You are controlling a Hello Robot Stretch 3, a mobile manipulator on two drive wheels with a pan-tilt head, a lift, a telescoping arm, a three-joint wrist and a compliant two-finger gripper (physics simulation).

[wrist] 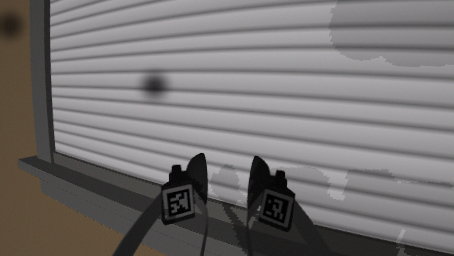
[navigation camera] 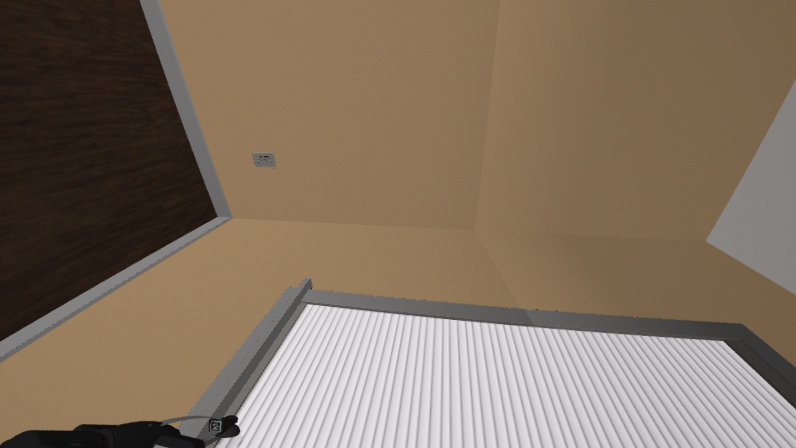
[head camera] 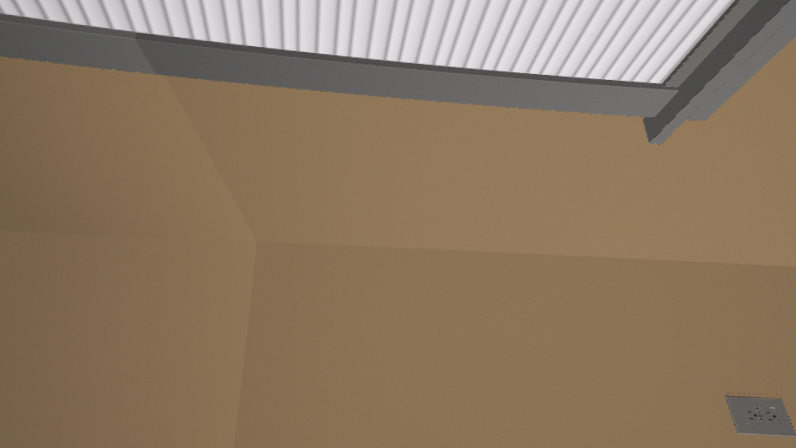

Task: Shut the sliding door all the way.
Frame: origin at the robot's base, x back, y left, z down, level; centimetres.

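Seen in the pictures: gripper, between the fingertips: (wrist: 227, 172) (navigation camera: 228, 445).
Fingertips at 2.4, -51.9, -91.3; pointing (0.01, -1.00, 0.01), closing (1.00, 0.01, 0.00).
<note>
Pixels of each thing's top centre, then the offset from my fingertips to it, as dx, dy, dz. "*": a spot on its surface instead. Level surfaces: height alone.
- grey ledge, a spot on its surface: (wrist: 100, 185) * -18.9, -12.5, +8.1
- dark wood floor, height of its surface: dz +91.3
- outlet plate, centre of its top: (head camera: 732, 414) (navigation camera: 274, 159) -97.6, -13.7, +45.6
A white ribbed panel (head camera: 362, 33) (navigation camera: 445, 384) (wrist: 225, 85) sits in a grey frame (head camera: 389, 80) (navigation camera: 417, 308) (wrist: 42, 80) on the tan wall. It looks like a window with blinds, and I cannot identify the sliding door in these views. My gripper (wrist: 227, 172) is open and empty in the wrist view. Its two fingertips stand apart in front of the lower part of the panel, near the projecting ledge. In the navigation view one finger (navigation camera: 229, 425) shows at the bottom edge; the other finger does not clearly show.
A grey ledge (navigation camera: 245, 364) (wrist: 100, 185) runs along one side of the frame, close to the gripper. Tan walls (head camera: 445, 183) (navigation camera: 362, 111) meet at a corner. A dark wood floor (navigation camera: 83, 139) with grey baseboard (navigation camera: 189, 105) shows at the left. An outlet plate (head camera: 760, 415) (navigation camera: 264, 160) is on the wall.
</note>
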